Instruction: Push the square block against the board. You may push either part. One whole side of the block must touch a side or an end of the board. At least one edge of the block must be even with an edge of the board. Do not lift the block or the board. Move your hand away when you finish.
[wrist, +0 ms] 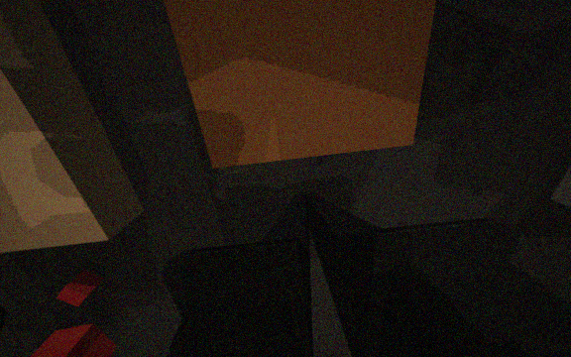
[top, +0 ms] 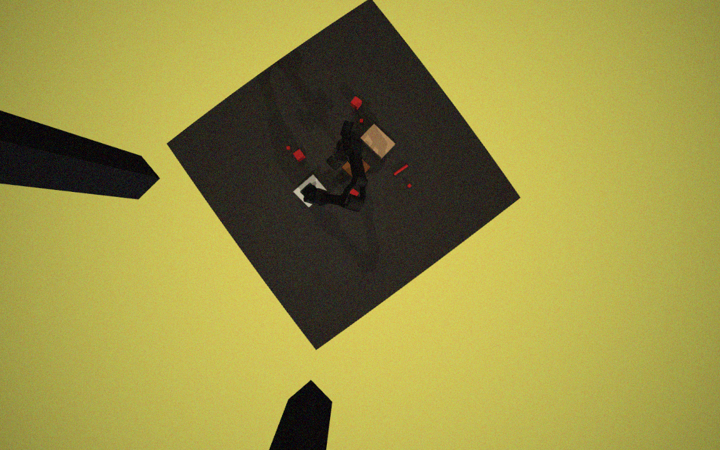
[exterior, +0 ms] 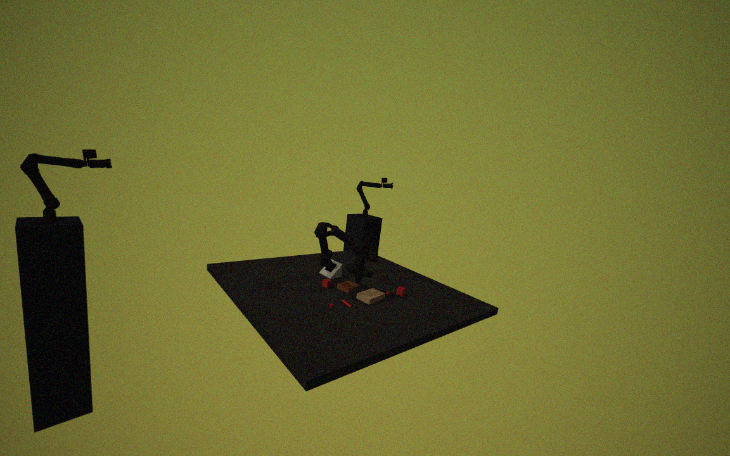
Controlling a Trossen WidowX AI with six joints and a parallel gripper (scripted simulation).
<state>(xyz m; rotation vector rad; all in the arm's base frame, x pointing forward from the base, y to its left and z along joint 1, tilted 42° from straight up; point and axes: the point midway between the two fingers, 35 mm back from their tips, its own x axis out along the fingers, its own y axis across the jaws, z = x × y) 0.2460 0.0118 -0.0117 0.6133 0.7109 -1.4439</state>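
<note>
My gripper tip is now 80 mm to the left of the square block and 10 mm above it. Also, from my gripper tip: tan block: 170 mm ahead, 50 mm to the right, 10 mm below; thin red stick: 230 mm to the right, 160 mm ahead, 10 mm below.
</note>
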